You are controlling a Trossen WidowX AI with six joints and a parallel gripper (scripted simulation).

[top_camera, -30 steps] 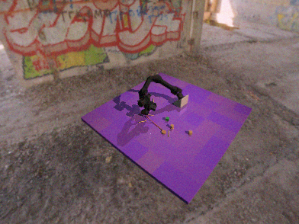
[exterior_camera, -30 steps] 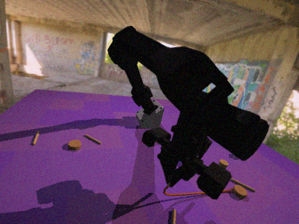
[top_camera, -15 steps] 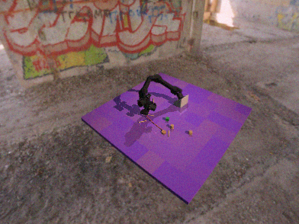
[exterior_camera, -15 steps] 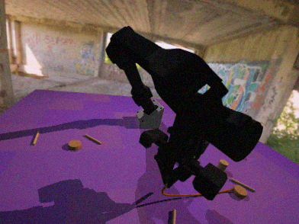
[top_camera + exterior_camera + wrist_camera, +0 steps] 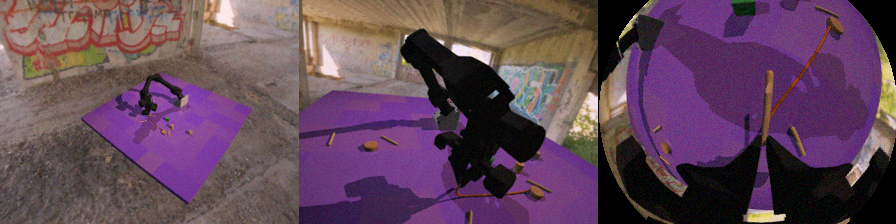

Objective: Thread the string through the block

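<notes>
Now: the green cube 8 cm behind my gripper tip, 17 cm to the left of it and 2 cm below it. From my gripper tip the other things lie so: thin wooden stick 1 cm to the left.
</notes>
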